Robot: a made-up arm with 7 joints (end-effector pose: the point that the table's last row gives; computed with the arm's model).
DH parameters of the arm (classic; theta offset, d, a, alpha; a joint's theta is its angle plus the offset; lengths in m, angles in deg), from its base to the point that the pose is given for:
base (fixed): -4.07 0 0 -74.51
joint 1: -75.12 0.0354 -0.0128 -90
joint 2: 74 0.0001 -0.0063 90
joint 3: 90 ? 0.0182 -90
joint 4: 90 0.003 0.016 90
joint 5: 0 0.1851 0 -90
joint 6: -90 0 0.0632 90
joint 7: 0 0 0 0
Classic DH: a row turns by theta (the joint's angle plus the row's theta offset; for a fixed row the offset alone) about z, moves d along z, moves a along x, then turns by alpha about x.
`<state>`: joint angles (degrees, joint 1 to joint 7).
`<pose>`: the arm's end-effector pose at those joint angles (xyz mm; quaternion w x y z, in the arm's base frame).
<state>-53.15 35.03 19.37 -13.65 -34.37 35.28 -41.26</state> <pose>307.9 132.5 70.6 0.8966 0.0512 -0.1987 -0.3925</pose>
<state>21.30 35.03 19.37 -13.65 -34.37 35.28 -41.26</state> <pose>122.2 227.8 -224.8 0.8907 -0.1183 0.3877 -0.2057</pose>
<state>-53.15 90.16 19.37 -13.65 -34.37 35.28 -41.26</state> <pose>203.2 168.4 219.1 0.8646 0.4604 -0.1135 -0.1660</pose>
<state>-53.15 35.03 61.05 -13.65 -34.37 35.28 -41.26</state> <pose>202.4 283.9 79.6 0.9037 -0.0401 -0.4107 -0.1141</pose>
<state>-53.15 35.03 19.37 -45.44 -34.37 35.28 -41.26</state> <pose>201.6 70.6 118.7 0.7796 0.2246 -0.3691 -0.4534</pose>
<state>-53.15 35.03 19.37 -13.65 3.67 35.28 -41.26</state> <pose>303.8 155.7 74.1 0.9461 0.2592 -0.1187 -0.1536</pose>
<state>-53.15 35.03 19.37 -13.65 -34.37 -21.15 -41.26</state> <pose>261.3 138.5 107.5 0.7035 0.1851 -0.6161 -0.3021</pose>
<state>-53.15 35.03 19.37 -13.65 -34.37 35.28 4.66</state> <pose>307.9 132.5 70.6 0.9787 -0.0304 -0.2029 -0.0117</pose>
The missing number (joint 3, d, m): -0.1963
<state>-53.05 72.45 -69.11 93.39 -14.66 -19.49 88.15</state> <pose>196.9 427.9 -79.0 0.3171 0.7609 -0.1841 0.5354</pose>
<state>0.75 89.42 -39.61 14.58 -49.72 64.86 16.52</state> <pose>87.5 337.3 -193.8 0.4067 0.4408 0.7728 0.2072</pose>
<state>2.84 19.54 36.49 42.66 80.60 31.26 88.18</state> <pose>23.9 297.6 -329.3 0.1898 0.8941 0.0783 0.3981</pose>
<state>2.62 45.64 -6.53 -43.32 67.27 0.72 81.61</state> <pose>188.3 57.5 -97.7 0.4958 0.3905 -0.7095 0.3133</pose>
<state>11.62 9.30 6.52 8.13 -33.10 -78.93 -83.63</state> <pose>108.4 145.5 -249.5 0.8148 0.2319 -0.3302 -0.4164</pose>
